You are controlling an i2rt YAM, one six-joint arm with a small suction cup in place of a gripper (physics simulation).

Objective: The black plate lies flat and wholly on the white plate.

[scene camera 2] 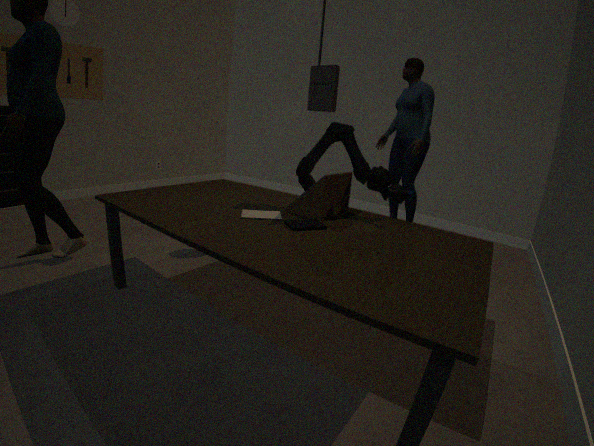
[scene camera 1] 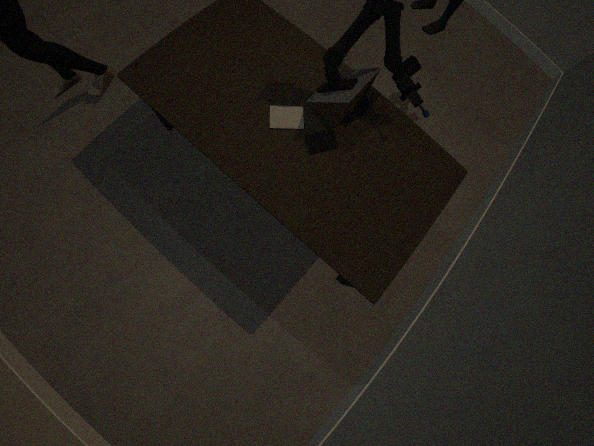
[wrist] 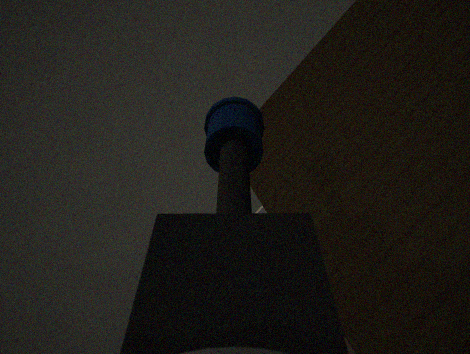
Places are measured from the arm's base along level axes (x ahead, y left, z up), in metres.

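Pixels of known places: hand, its tool point: (scene camera 2: 414,194) (scene camera 1: 427,116) (wrist: 233,124); arm's base, origin of its link: (scene camera 2: 314,192) (scene camera 1: 337,86).
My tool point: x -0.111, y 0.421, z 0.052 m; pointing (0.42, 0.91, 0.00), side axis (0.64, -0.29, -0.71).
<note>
For each thing: its top centre in the pictures, then the offset to it from my tool point. Level surfaces: height alone.
- white plate, centre of its top: (scene camera 2: 261,214) (scene camera 1: 286,117) dx +0.345, dy -0.536, dz -0.129 m
- brown table, height of its surface: dz -0.135 m
- black plate, centre of its top: (scene camera 2: 305,223) (scene camera 1: 322,140) dx +0.349, dy -0.336, dz -0.124 m
The white plate (scene camera 1: 286,117) (scene camera 2: 261,214) lies flat on the brown table (scene camera 1: 375,210) (scene camera 2: 380,270). The black plate (scene camera 1: 320,141) (scene camera 2: 305,225) lies flat on the table beside the white plate, off its lower right corner in scene camera 1, and not on it. Whether their edges touch is too dark to tell. My suction cup (scene camera 1: 425,113) (scene camera 2: 406,193) (wrist: 234,122) is blue, bears nothing and counts as open. It hangs in the air past the table's back edge in scene camera 1, well away from both plates. Neither plate shows in the wrist view.
A large slanted block (scene camera 1: 350,91) (scene camera 2: 327,196) stands close by the plates, in front of the arm's base. Dark shadows lie around it. A person (scene camera 2: 414,110) stands behind the table, and another person (scene camera 2: 35,95) is at the left. A grey panel (scene camera 2: 323,89) hangs above.
</note>
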